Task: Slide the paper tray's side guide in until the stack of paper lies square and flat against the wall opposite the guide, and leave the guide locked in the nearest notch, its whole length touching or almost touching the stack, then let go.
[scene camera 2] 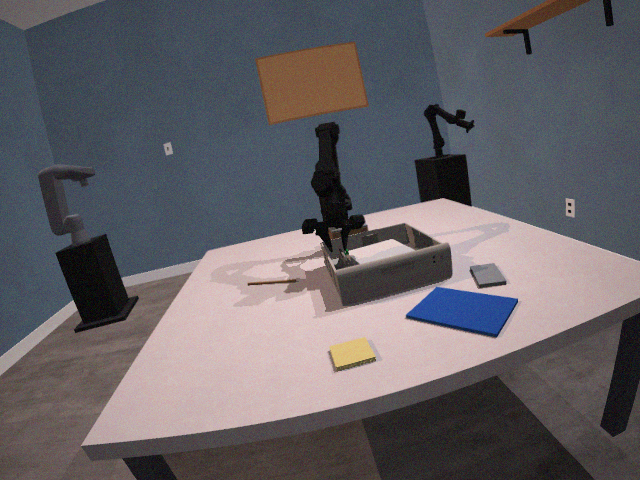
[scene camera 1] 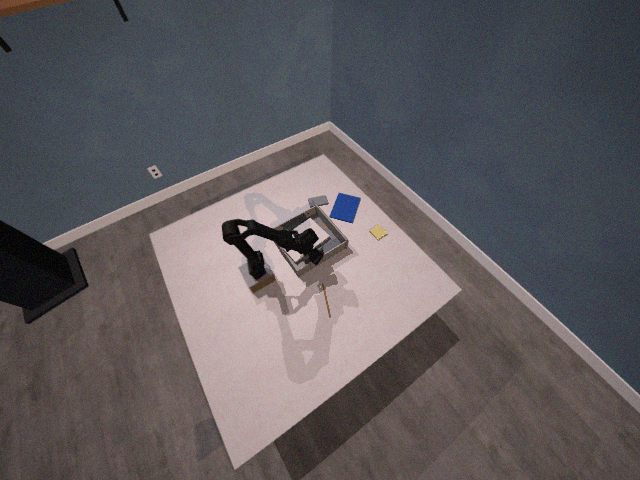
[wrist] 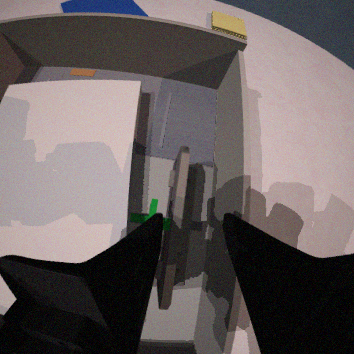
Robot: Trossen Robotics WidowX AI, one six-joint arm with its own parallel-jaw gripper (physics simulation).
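Places are measured from the arm's base along level axes (x ahead, y up, z right), in centimetres.
Pixels of known places: gripper, fingertip midpoint: point(scene camera 2: 338, 251) point(scene camera 1: 315, 252) point(wrist: 192, 219); arm's base, link origin: point(scene camera 1: 257, 272).
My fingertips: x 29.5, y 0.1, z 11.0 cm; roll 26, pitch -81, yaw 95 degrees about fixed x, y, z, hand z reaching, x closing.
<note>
For each thing: its middle in the pictures, then the offset to it from my fingertips. "spot": a spot on its surface instead.
- grey paper tray, body centre: point(wrist: 58, 166) point(scene camera 2: 379, 256) point(scene camera 1: 308, 238) dx +4.1, dy -3.6, dz -10.9 cm
- white paper stack, body centre: point(wrist: 43, 189) point(scene camera 2: 384, 257) point(scene camera 1: 303, 239) dx +2.2, dy -5.4, dz -13.3 cm
- side guide, surface spot: point(wrist: 181, 190) spot: dx +1.9, dy -0.4, dz -0.6 cm
- green tab, body centre: point(wrist: 150, 222) dx -0.2, dy -0.9, dz -2.6 cm
- blue book, body centre: point(scene camera 2: 462, 308) point(wrist: 102, 11) point(scene camera 1: 345, 207) dx +38.8, dy -8.0, dz -15.1 cm
- yellow pad, body centre: point(scene camera 2: 351, 353) point(wrist: 228, 23) point(scene camera 1: 378, 232) dx +39.6, dy -7.8, dz +11.6 cm
- small grey block, body centre: point(scene camera 2: 487, 274) point(scene camera 1: 318, 201) dx +29.2, dy -7.9, dz -30.6 cm
- brown pencil, body centre: point(scene camera 2: 271, 282) point(scene camera 1: 326, 300) dx -11.6, dy -8.0, dz +21.0 cm
The grey paper tray point(scene camera 1: 333, 225) point(scene camera 2: 398, 273) point(wrist: 125, 42) stands on the table. The white paper stack point(scene camera 2: 387, 249) point(wrist: 75, 120) lies in its left part in the wrist view; whether its whole side touches the left wall is out of view. The side guide point(wrist: 181, 190) stands upright as a thin grey plate right of the stack, with a visible gap between them. A green tab point(wrist: 154, 207) is at its stack side. My gripper point(scene camera 2: 338, 251) point(wrist: 192, 219) is open, fingertips low inside the tray, one on each side of the guide, not clamped on it. The guide's notch is hidden.
A blue book point(scene camera 1: 346, 207) point(scene camera 2: 462, 311) point(wrist: 102, 6), a yellow pad point(scene camera 1: 378, 232) point(scene camera 2: 352, 353) point(wrist: 229, 25) and a small grey block point(scene camera 1: 318, 200) point(scene camera 2: 487, 275) lie outside the tray. A brown pencil point(scene camera 1: 326, 302) point(scene camera 2: 271, 282) lies on the other side. The tray walls surround my fingers.
</note>
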